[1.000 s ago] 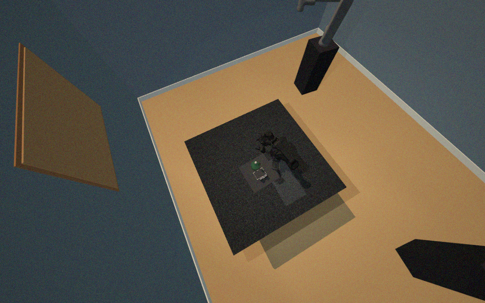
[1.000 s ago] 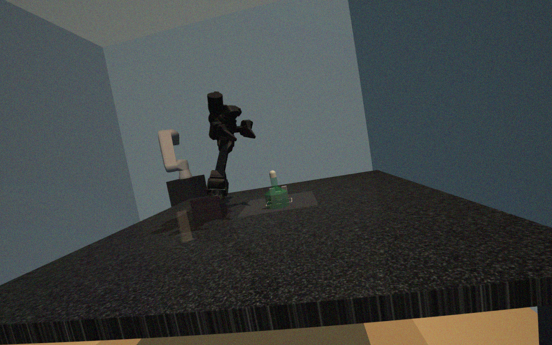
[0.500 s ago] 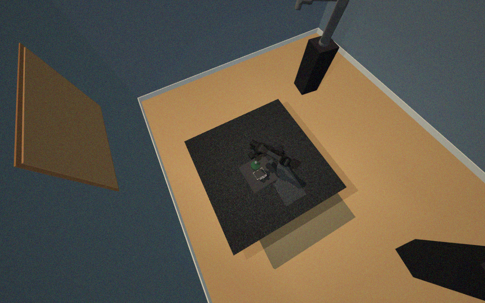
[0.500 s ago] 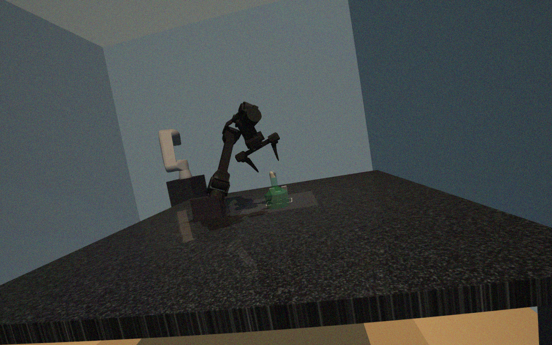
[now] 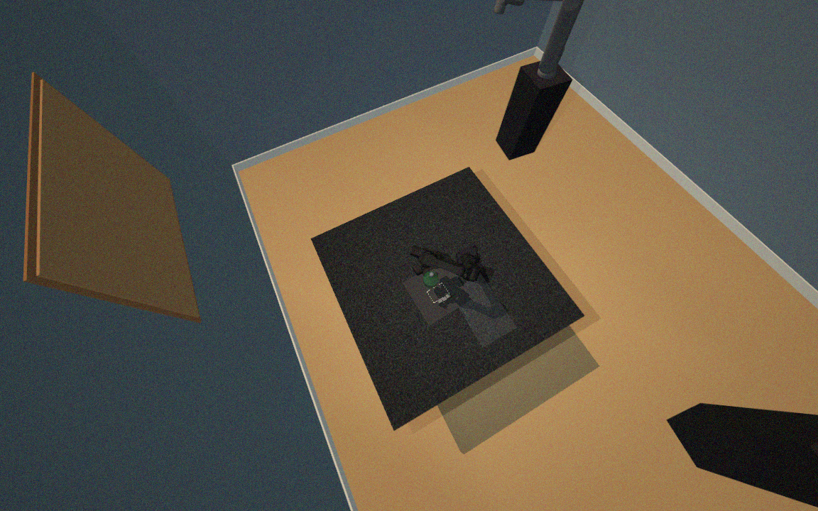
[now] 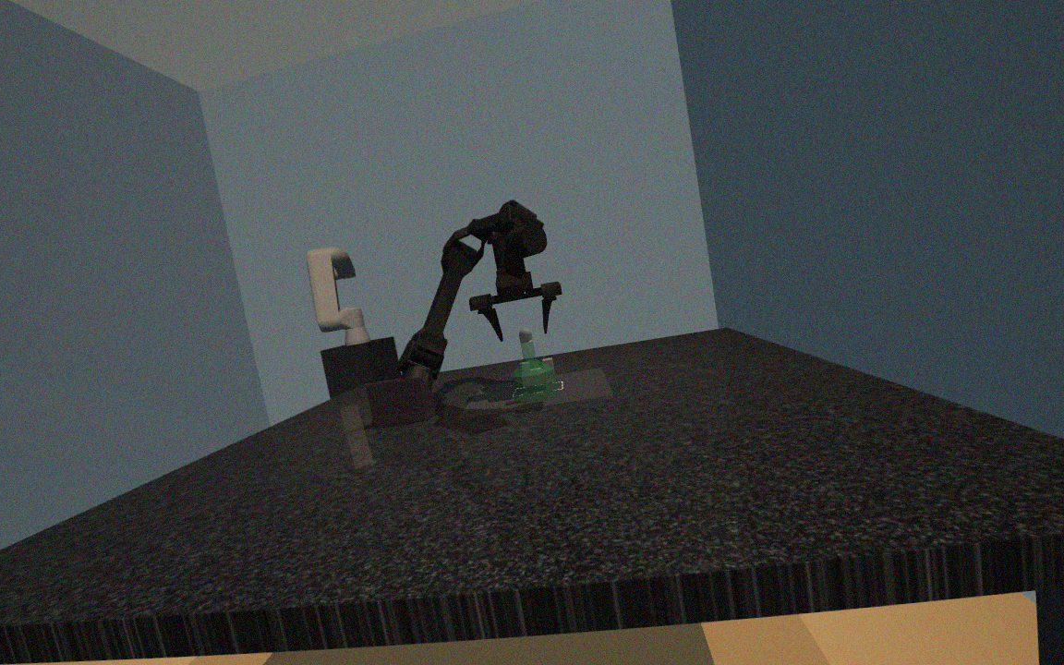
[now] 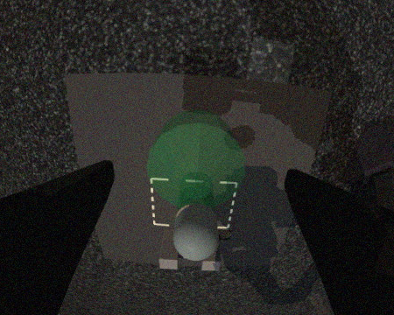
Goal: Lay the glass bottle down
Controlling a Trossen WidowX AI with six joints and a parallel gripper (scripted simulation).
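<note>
Now: the green glass bottle 50 mm below my gripper tip, 40 mm to the left of it and 10 mm behind it. Round my gripper tip: grey mat 140 mm below, 120 mm to the left, 20 mm behind.
</note>
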